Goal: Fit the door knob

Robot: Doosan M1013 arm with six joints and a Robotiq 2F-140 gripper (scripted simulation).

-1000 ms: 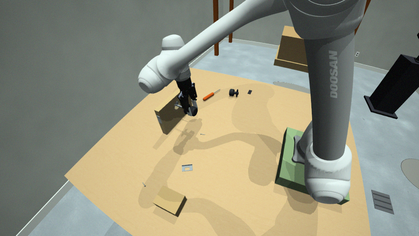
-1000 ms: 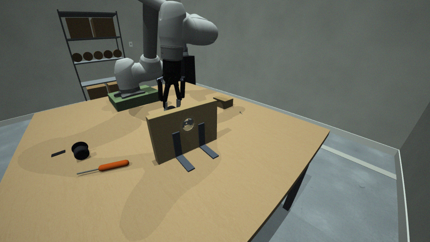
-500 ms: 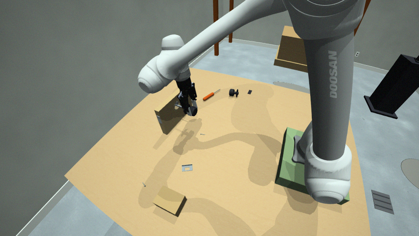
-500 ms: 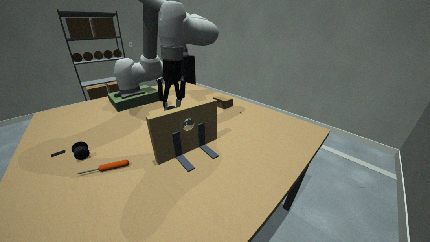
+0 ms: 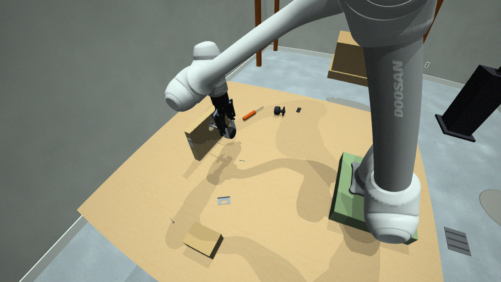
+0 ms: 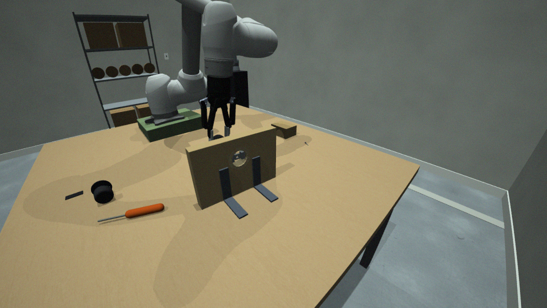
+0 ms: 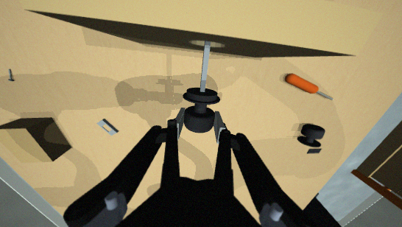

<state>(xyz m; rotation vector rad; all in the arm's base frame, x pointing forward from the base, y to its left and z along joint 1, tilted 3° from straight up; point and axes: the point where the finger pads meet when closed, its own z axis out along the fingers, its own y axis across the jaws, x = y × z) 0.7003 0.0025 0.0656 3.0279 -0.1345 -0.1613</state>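
Now: hand 130 mm short of the latch, 30 mm above it and 10 mm to the left of it. Also, from my hand: upright wooden panel: 130 mm ahead, 40 mm below, 10 mm to the right; orange-handled screwdriver: 350 mm to the right, 150 mm below, 20 mm ahead; wooden block: 480 mm to the left, 130 mm below, 130 mm behind.
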